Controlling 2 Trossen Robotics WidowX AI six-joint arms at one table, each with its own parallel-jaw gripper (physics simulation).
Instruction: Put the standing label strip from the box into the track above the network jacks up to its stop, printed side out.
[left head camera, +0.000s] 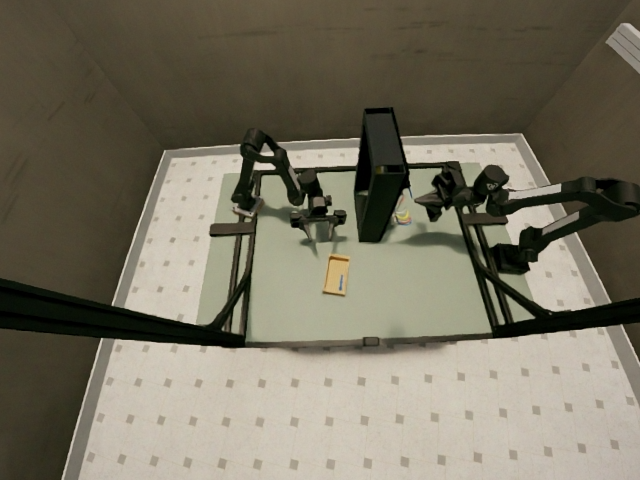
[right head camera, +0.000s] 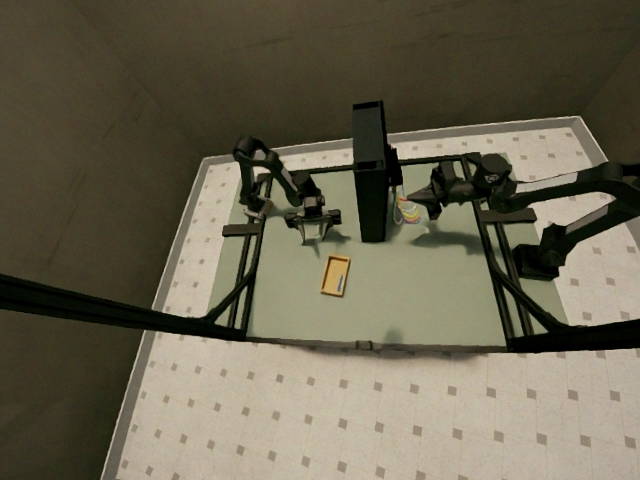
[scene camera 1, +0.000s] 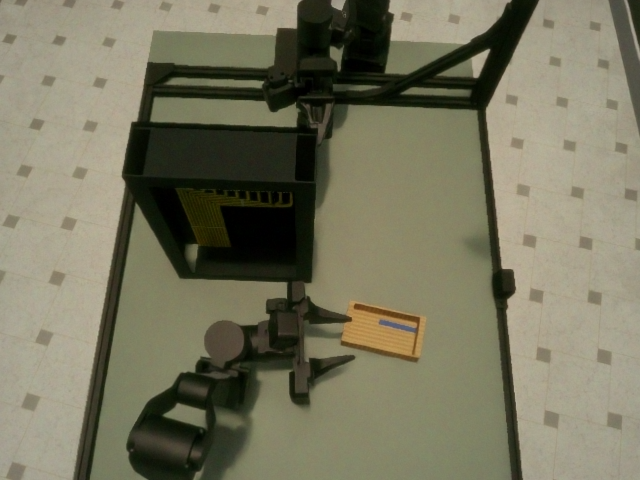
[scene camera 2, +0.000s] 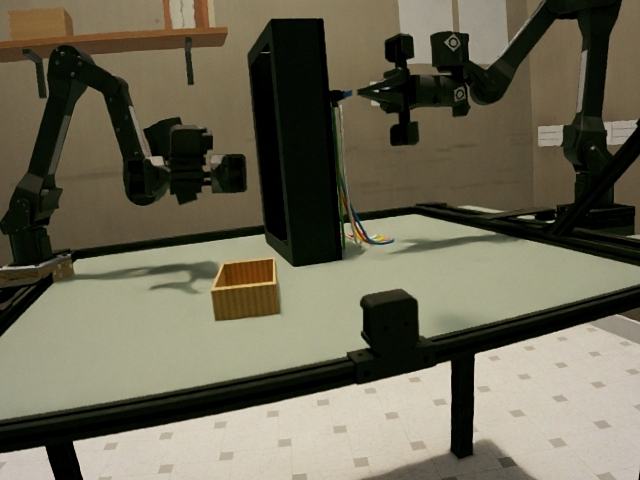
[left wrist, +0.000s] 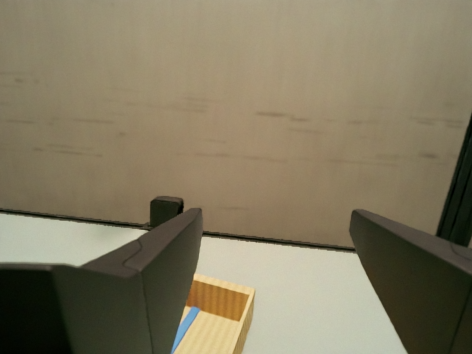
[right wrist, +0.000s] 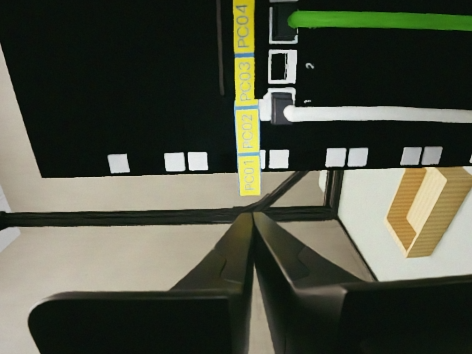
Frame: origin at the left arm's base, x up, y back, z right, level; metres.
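Seen in the pictures: left gripper, fingertip midpoint: (left head camera: 320, 240) (right head camera: 313, 240) (scene camera 1: 353, 338) (scene camera 2: 191, 173) (left wrist: 275, 219); right gripper, fingertip midpoint: (left head camera: 414, 200) (right head camera: 406, 197) (scene camera 2: 357, 92) (right wrist: 251, 222); left arm's base, link origin: (left head camera: 246, 203) (right head camera: 256, 205) (scene camera 2: 33, 261); right arm's base, link origin: (left head camera: 514, 256) (right head camera: 539, 259) (scene camera 1: 367, 42) (scene camera 2: 594, 205).
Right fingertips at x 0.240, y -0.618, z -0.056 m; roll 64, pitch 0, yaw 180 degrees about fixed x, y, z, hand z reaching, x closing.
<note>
Offsets run from my right fingertips to a thing's top centre. "pt": to the spot under its first point.
A yellow label strip @[dx +0.007, dy +0.024, dz -0.039 m] (right wrist: 248, 130) with printing facing out lies along the black panel @[pt dx +0.060, dy +0.063, dz -0.026 m] (right wrist: 125, 90), beside the network jacks @[pt dx -0.018, dy +0.066, dz -0.034 m] (right wrist: 282, 66). Its PC01 end sticks out past the panel's edge; its far end is outside the right wrist view. My right gripper (left head camera: 417, 200) (right head camera: 408, 198) (scene camera 1: 320, 141) (scene camera 2: 359, 92) (right wrist: 251, 222) is shut and empty, its tips near that end; contact is not visible. My left gripper (left head camera: 320, 239) (right head camera: 313, 241) (scene camera 1: 353, 337) (left wrist: 275, 219) is open and empty above the table, behind the wooden box @[dx -0.240, dy +0.161, dz +0.212 m] (left head camera: 326, 274) (right head camera: 325, 276) (scene camera 1: 379, 352) (scene camera 2: 245, 302).
A blue strip @[dx -0.273, dy +0.136, dz +0.234 m] (left head camera: 341, 282) (right head camera: 340, 283) (scene camera 1: 397, 326) (left wrist: 186, 327) lies in the box. The tall black rack @[dx +0.122, dy +0.138, dz -0.081 m] (left head camera: 379, 206) (right head camera: 373, 206) (scene camera 1: 222, 155) (scene camera 2: 305, 129) stands between the arms. Coloured cables @[pt dx -0.273, dy -0.012, dz -0.112 m] (left head camera: 402, 217) (right head camera: 410, 214) (scene camera 2: 361, 235) hang from its right side down to the table.
</note>
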